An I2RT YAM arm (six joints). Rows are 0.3 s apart.
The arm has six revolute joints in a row. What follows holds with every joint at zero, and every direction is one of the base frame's.
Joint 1 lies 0.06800 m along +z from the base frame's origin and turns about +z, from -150.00 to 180.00 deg.
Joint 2 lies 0.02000 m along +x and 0.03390 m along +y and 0.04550 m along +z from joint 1 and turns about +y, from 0.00 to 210.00 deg.
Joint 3 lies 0.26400 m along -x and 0.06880 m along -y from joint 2 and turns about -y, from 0.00 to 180.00 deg.
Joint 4 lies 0.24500 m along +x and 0.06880 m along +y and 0.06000 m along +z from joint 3 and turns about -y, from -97.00 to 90.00 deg.
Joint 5 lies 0.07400 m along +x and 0.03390 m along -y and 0.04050 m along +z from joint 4 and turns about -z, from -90.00 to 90.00 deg.
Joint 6 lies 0.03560 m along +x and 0.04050 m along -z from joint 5 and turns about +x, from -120.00 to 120.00 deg.
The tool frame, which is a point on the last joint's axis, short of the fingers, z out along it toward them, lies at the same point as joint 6; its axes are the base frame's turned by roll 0.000, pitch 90.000 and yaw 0.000 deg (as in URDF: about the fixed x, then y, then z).
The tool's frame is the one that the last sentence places.
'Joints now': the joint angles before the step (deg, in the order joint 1, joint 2, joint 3, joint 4, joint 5, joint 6). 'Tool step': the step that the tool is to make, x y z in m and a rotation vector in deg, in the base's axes. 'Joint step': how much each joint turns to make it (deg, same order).
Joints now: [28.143, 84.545, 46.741, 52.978, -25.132, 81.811]
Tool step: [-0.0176, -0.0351, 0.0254, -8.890, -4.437, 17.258]
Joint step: [-6.817, -8.534, 0.917, -12.284, -25.757, -4.984]
